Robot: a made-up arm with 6 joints. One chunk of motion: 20 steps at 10 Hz.
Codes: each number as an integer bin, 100 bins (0 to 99) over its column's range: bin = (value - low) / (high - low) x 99, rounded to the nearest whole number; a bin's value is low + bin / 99 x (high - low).
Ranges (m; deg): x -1.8..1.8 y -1.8..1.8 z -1.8..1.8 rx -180..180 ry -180..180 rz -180..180
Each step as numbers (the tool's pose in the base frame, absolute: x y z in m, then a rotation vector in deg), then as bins.
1 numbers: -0.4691 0.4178 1.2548 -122.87 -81.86 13.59
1 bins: 37 61 84 16 27 53
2 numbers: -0.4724 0.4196 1.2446 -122.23 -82.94 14.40
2 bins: 37 61 84 16 27 53
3 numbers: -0.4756 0.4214 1.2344 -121.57 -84.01 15.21
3 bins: 36 61 83 16 26 54
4 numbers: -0.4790 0.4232 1.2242 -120.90 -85.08 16.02
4 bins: 36 61 83 16 26 54
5 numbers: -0.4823 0.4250 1.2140 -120.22 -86.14 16.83
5 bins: 36 61 83 16 26 54
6 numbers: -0.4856 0.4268 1.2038 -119.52 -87.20 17.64
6 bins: 36 61 83 17 26 54
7 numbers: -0.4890 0.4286 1.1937 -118.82 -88.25 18.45
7 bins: 36 61 82 17 25 55
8 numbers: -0.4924 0.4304 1.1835 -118.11 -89.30 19.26
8 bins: 36 61 82 17 25 55
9 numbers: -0.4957 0.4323 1.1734 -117.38 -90.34 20.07
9 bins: 36 61 82 17 25 55
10 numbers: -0.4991 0.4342 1.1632 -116.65 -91.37 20.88
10 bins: 36 61 81 17 24 55
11 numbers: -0.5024 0.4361 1.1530 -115.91 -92.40 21.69
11 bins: 36 61 81 18 24 55
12 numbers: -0.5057 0.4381 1.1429 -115.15 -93.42 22.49
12 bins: 36 62 81 18 24 56
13 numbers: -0.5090 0.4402 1.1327 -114.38 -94.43 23.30
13 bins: 36 62 81 18 24 56
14 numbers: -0.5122 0.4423 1.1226 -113.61 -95.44 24.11
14 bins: 35 62 80 18 23 56
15 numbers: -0.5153 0.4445 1.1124 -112.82 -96.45 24.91
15 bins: 35 62 80 18 23 56
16 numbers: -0.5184 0.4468 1.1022 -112.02 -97.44 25.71
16 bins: 35 62 80 19 23 57
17 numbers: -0.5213 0.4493 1.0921 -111.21 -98.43 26.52
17 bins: 35 62 80 19 22 57
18 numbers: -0.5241 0.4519 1.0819 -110.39 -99.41 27.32
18 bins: 35 62 79 19 22 57
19 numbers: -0.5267 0.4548 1.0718 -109.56 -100.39 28.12
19 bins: 35 62 79 19 22 57
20 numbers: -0.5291 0.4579 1.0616 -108.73 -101.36 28.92
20 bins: 35 62 79 20 22 57
